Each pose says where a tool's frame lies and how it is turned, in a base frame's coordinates. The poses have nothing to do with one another.
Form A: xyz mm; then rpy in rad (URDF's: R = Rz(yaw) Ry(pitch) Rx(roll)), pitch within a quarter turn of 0, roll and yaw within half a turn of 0.
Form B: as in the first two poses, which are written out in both.
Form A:
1: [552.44 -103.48 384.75 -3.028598 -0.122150 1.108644]
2: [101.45 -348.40 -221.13 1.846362 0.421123 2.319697]
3: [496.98 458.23 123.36 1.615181 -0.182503 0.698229]
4: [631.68 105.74 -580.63 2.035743 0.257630 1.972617]
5: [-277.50 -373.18 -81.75 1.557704 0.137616 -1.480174]
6: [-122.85 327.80 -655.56 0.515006 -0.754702 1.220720]
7: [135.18 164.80 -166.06 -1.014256 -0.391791 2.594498]
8: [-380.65 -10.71 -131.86 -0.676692 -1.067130 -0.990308]
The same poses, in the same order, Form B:
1: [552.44 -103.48 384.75 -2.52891 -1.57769 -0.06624]
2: [101.45 -348.40 -221.13 0.49841 1.94657 1.20621]
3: [496.98 458.23 123.36 1.60161 0.42916 0.68251]
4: [631.68 105.74 -580.63 1.04614 1.89365 0.95581]
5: [-277.50 -373.18 -81.75 1.33609 -1.05934 -1.24872]
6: [-122.85 327.80 -655.56 0.89301 -0.35045 1.32790]
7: [135.18 164.80 -166.06 0.09221 -1.32462 2.09995]
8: [-380.65 -10.71 -131.86 -1.09601 -0.65461 -1.22181]
